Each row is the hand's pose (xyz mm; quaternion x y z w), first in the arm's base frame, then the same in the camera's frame.
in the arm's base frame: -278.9 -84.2 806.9 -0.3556 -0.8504 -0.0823 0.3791
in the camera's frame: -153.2 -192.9 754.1 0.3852 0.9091 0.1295 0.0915
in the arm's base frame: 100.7 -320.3 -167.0 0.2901 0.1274 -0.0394 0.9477
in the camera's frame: 760.5 -710.1 539.7 0.1462 -0.3244 0.0158 0.9344
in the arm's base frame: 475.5 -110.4 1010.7 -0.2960 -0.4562 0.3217 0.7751
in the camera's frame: 147.4 -142.2 1474.1 -0.5416 -0.6786 0.1739 0.4646
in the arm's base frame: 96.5 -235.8 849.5 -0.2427 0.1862 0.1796 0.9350
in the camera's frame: 8.6 -317.5 1106.3 -0.4161 -0.2029 -0.0305 0.8859
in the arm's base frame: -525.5 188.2 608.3 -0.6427 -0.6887 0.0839 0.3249
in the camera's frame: -90.2 1.1 389.6 0.6946 0.7009 0.1275 0.1000
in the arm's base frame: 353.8 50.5 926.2 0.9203 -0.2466 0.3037 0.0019
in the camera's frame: 174.5 -17.1 1296.7 0.6674 -0.2318 0.7063 0.0443
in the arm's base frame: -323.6 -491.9 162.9 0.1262 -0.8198 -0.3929 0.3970
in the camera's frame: 211.6 -779.4 428.8 -0.1766 0.9637 0.1997 0.0122
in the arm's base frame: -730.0 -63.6 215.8 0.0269 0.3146 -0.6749 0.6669
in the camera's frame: 23.1 -362.6 51.7 0.2422 -0.1109 -0.6719 0.6911
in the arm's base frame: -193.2 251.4 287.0 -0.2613 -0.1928 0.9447 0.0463
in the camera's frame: 370.7 -31.7 454.4 0.6625 0.0398 -0.7476 0.0231
